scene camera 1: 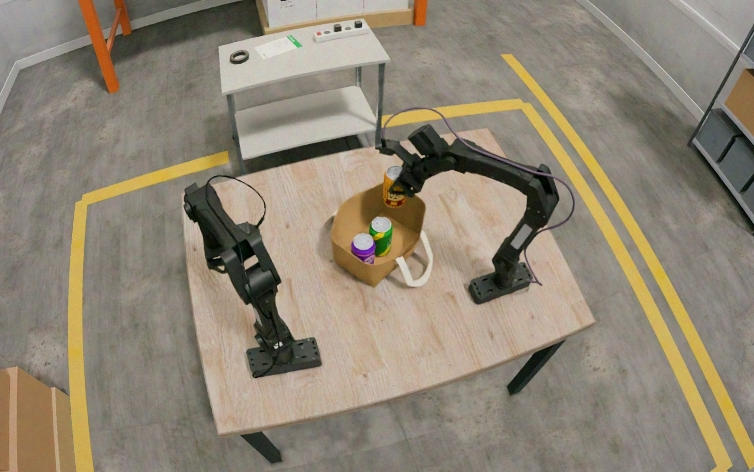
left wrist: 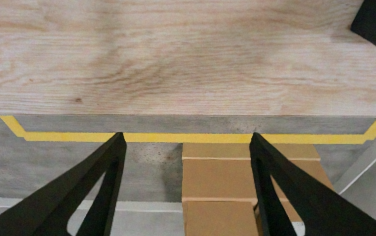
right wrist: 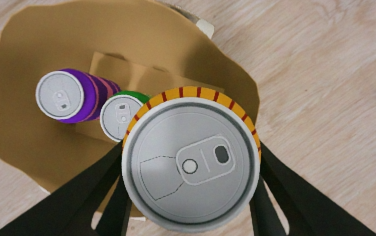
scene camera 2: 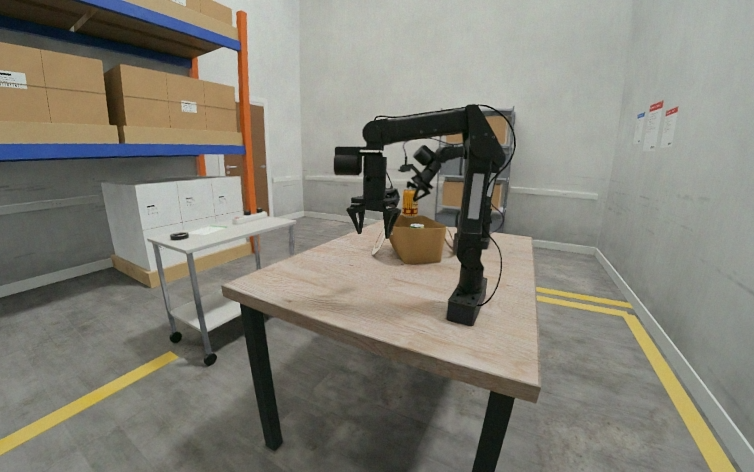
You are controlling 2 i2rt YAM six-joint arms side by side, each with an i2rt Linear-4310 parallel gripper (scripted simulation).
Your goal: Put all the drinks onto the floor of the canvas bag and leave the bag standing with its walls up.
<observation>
In view: the left gripper [scene camera 2: 373, 236], the right gripper [scene camera 1: 393, 183] and a tan canvas bag [scene camera 1: 356, 213].
The tan canvas bag shows as well in the right wrist view [right wrist: 49, 152] and in scene camera 2 [scene camera 2: 414, 245]. The left gripper shows as well in scene camera 1 [scene camera 1: 222, 260] and in the left wrist view [left wrist: 187, 138]. The right gripper also shows in the right wrist view [right wrist: 191, 136].
</observation>
